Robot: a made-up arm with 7 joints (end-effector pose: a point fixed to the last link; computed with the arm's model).
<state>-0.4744 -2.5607 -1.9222 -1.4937 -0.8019 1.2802 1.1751</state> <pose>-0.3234 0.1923 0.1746 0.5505 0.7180 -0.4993</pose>
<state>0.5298 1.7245 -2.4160 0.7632 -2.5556 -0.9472 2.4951</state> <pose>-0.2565 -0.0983 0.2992 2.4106 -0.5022 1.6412</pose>
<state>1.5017 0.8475 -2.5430 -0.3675 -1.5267 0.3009 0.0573</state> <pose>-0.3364 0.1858 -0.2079 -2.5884 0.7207 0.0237</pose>
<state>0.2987 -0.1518 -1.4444 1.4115 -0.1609 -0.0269 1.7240</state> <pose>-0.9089 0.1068 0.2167 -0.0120 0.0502 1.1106</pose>
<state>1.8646 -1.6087 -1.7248 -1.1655 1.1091 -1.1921 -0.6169</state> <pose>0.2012 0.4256 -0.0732 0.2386 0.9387 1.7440</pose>
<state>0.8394 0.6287 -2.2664 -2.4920 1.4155 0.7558 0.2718</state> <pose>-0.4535 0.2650 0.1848 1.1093 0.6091 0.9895</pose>
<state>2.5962 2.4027 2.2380 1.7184 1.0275 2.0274 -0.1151</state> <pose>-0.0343 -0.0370 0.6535 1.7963 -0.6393 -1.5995</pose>
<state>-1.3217 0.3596 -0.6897 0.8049 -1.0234 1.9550 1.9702</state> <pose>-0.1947 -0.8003 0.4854 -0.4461 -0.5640 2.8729</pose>
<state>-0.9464 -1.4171 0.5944 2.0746 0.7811 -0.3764 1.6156</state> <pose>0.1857 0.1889 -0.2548 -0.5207 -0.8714 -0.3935</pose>
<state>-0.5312 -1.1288 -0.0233 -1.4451 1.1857 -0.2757 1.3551</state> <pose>0.1572 -0.2170 -0.0632 -0.4302 1.3100 -1.1107</pose>
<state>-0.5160 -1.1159 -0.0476 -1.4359 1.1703 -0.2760 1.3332</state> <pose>0.1476 -0.2236 -0.0550 -0.3769 1.2866 -1.0794</pose>
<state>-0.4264 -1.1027 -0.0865 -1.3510 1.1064 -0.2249 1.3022</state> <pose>0.1170 -0.2298 -0.0407 -0.2619 1.2790 -1.0224</pose>
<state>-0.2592 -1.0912 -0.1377 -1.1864 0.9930 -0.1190 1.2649</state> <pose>0.0642 -0.2285 -0.0139 0.0114 1.2728 -0.8479</pose>
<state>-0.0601 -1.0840 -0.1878 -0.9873 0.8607 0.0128 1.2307</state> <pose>0.0027 -0.2162 0.0272 0.3931 1.2144 -0.5932</pose>
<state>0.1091 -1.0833 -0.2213 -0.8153 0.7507 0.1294 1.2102</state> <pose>-0.0499 -0.2000 0.0682 0.6539 1.1112 -0.4556</pose>
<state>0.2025 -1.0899 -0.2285 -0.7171 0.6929 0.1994 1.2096</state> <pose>-0.0767 -0.1906 0.0899 0.7797 1.0444 -0.4019</pose>
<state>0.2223 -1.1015 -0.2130 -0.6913 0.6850 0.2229 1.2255</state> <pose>-0.0757 -0.1910 0.0896 0.8401 1.0441 -0.3487</pose>
